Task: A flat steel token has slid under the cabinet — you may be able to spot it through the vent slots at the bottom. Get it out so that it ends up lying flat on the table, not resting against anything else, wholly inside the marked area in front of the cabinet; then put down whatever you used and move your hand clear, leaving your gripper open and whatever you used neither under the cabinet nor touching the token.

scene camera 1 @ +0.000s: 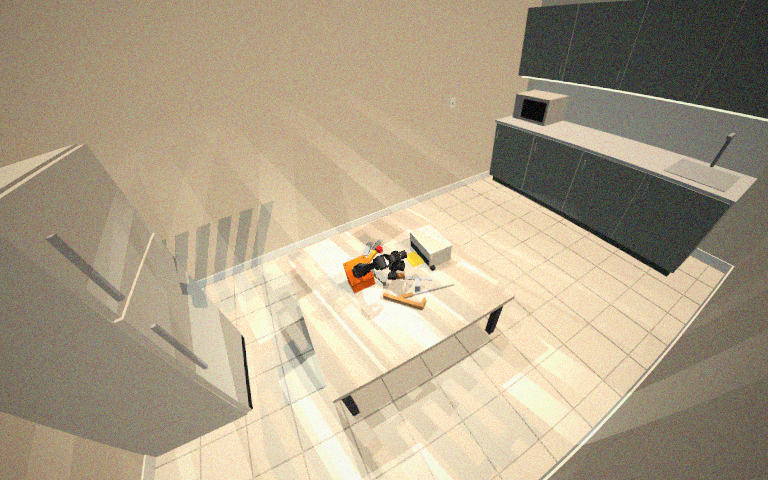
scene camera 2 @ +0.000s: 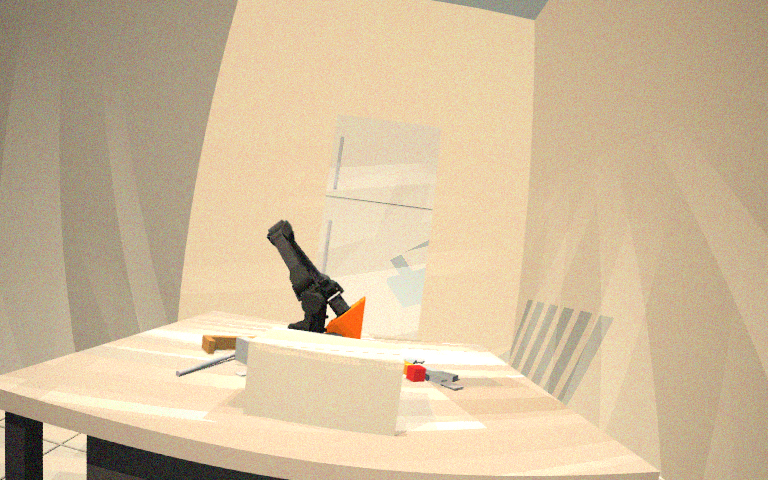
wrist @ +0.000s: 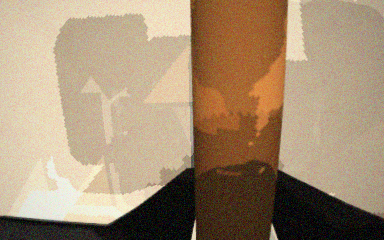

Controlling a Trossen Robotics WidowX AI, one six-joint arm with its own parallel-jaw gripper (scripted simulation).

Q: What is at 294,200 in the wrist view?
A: The gripper.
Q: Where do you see a brown wooden handle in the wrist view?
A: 238,61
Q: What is the gripper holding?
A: A brown wooden handle.
